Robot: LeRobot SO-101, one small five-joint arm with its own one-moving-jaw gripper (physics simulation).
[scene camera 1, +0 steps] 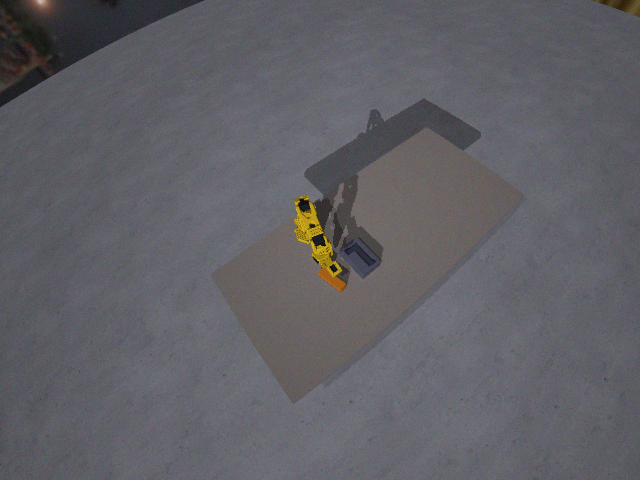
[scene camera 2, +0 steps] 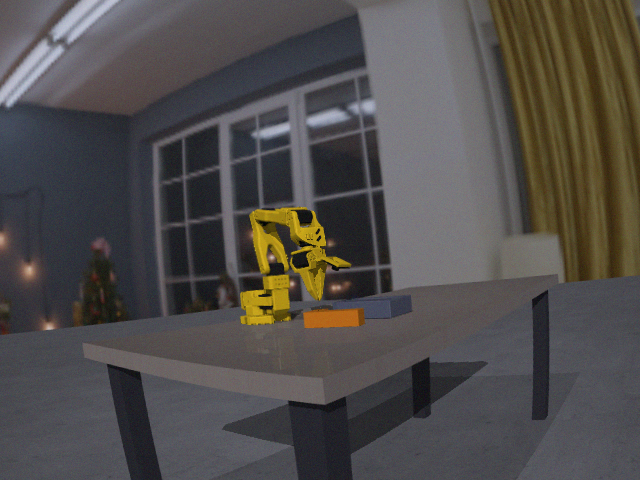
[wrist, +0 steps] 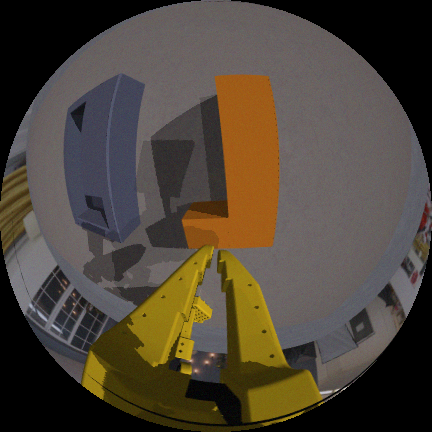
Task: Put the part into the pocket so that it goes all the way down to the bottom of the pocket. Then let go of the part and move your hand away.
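Where they show: end effector, tool point: (scene camera 2: 318,298) (wrist: 212,254); arm's base, origin of the base link: (scene camera 2: 273,321).
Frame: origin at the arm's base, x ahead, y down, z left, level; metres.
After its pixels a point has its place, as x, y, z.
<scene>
The part (scene camera 1: 334,281) @[0.228, -0.030, -0.058] (scene camera 2: 333,317) @[0.220, -0.018, -0.071] (wrist: 251,160) @[0.213, -0.030, -0.057] is an orange L-shaped block lying flat on the table. In the wrist view its long leg runs away from the jaws and its short leg points left. The pocket is a recess in a blue-grey block (scene camera 1: 367,269) @[0.272, -0.036, 0.063] (scene camera 2: 391,307) @[0.280, -0.021, 0.040] (wrist: 123,160) @[0.207, -0.017, 0.035], which stands on the table beside the part, to its left in the wrist view, apart from it. My gripper (scene camera 2: 318,299) (wrist: 216,250) @[0.168, -0.053, -0.044] is shut and empty. Its tips are above and near the short-leg end of the part. In scene camera 1 the arm hides the tips and some of the part.
The table (scene camera 1: 294,330) @[0.273, 0.000, -0.281] (scene camera 2: 248,351) @[0.252, 0.000, -0.324] (wrist: 340,165) @[0.232, 0.000, -0.148] carries the part, the pocket block and the arm's base (scene camera 2: 266,307) @[-0.003, -0.034, -0.012]. Shadows of the arm fall across the table near the pocket block. The table's long edge lies past the part and block in scene camera 1.
</scene>
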